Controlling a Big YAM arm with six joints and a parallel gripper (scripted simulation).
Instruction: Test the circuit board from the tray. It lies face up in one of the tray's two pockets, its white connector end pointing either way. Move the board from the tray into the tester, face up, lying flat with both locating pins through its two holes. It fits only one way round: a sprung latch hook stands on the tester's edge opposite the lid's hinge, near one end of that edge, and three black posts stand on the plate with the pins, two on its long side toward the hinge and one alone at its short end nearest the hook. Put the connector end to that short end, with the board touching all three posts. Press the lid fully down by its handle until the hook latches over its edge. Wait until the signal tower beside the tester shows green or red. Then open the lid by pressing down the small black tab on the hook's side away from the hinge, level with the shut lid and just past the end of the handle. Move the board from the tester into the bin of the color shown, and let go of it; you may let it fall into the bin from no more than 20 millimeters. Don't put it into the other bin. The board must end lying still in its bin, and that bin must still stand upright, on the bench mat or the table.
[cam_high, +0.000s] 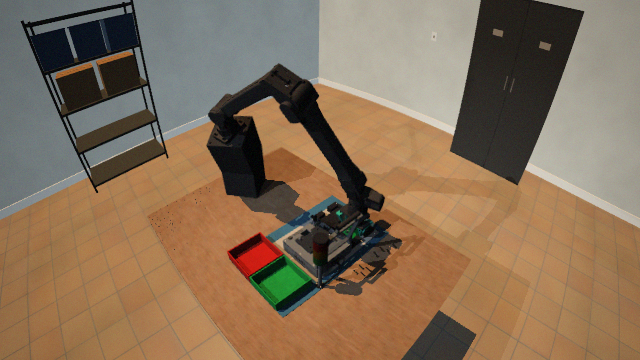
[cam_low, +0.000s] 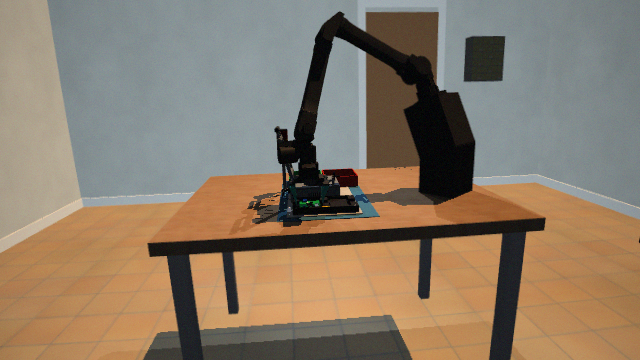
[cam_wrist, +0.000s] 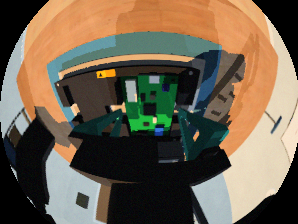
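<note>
My hand is 10 mm above the green circuit board. From my hand the other things lie so: green bin 90 mm behind, 360 mm to the right, 10 mm below; then tester lid 40 mm ahead, 190 mm to the right, 160 mm above; then red bin 240 mm behind, 320 mm to the right, 10 mm below.
</note>
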